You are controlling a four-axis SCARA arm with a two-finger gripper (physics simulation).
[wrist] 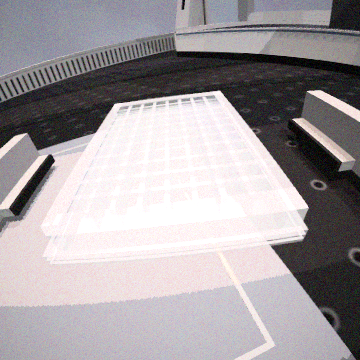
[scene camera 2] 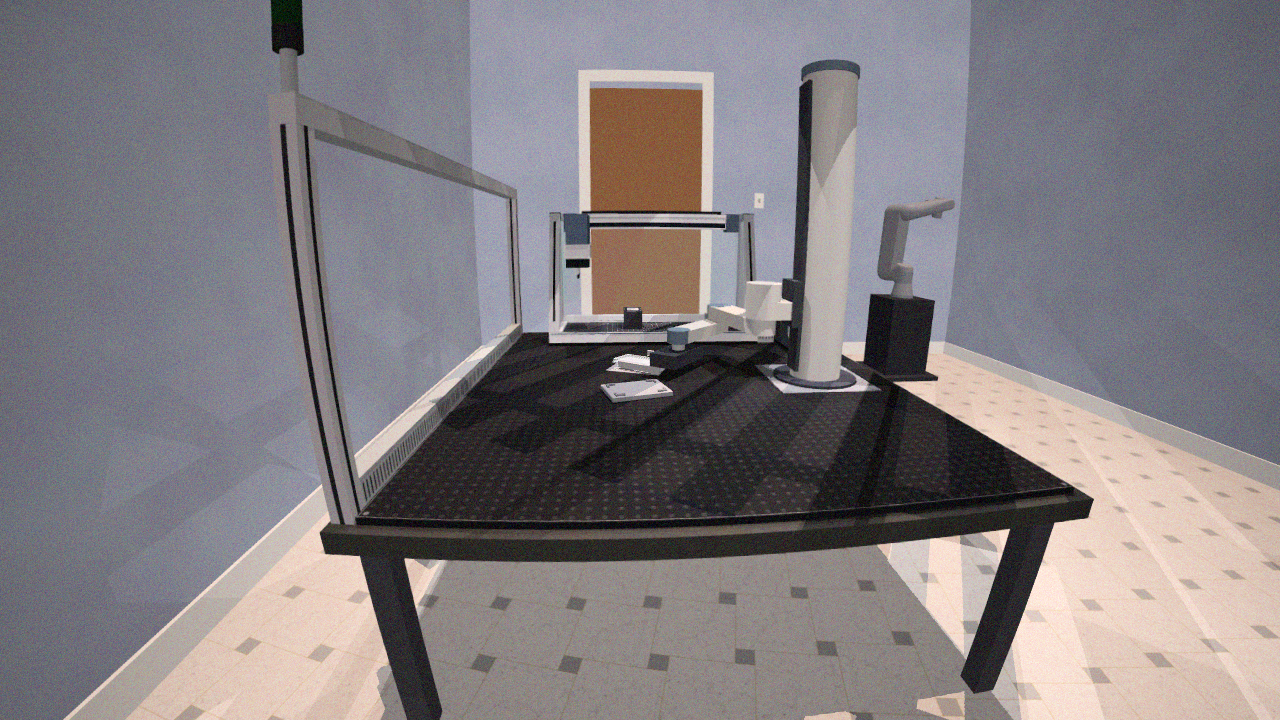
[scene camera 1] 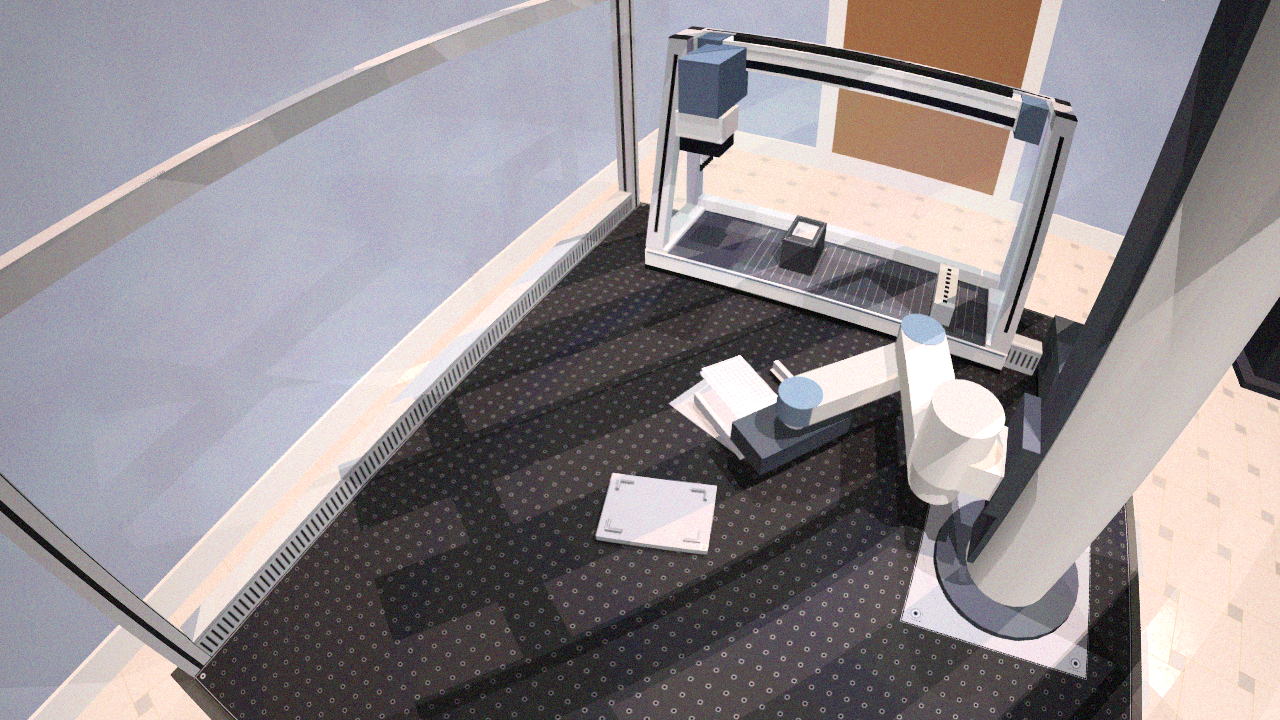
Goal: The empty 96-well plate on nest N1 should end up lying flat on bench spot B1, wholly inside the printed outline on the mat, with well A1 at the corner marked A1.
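Frame: origin at the arm's base, x up, y ahead, z left, level; centimetres.
Seen in the pictures: gripper, fingertip midpoint: (wrist: 165,124) (scene camera 2: 634,358) (scene camera 1: 737,380); arm's base at its link origin: (scene camera 2: 813,380) (scene camera 1: 1003,570).
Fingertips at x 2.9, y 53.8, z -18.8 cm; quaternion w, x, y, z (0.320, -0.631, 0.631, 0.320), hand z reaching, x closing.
Note:
Offsets run from my fingertips to a thing's top centre. "pt": to the spot under its first point.
The clear-white 96-well plate @(dy -0.6, dx +0.2, dz +0.4 cm) (scene camera 1: 739,383) (wrist: 175,165) is over the pale mat of bench spot B1 (scene camera 1: 687,407) (wrist: 150,320). It looks about level and turned askew to the mat. In the wrist view its right side reaches past the printed outline @(pt dy -8.4, dx -1.4, dz +3.8 cm) (wrist: 252,309) and the mat's right edge; whether all of it rests on the mat is unclear. The A1 mark and well A1 cannot be made out. My gripper (scene camera 1: 750,394) (wrist: 165,124) is open, one finger on each side of the plate with gaps. Nest N1 @(dy +0.5, dx +0.2, dz +30.6 cm) (scene camera 1: 657,513) (scene camera 2: 636,390) holds no plate.
A gantry frame (scene camera 1: 832,310) (scene camera 2: 626,338) with a dark block @(pt dy -1.5, dx +10.4, dz -33.1 cm) (scene camera 1: 802,243) on its deck stands at the back. The arm's column (scene camera 1: 1100,394) (scene camera 2: 823,223) is on the right. A clear guard panel with a slotted rail @(pt dy +46.6, dx +2.7, dz +38.1 cm) (scene camera 1: 393,425) runs along the left edge.

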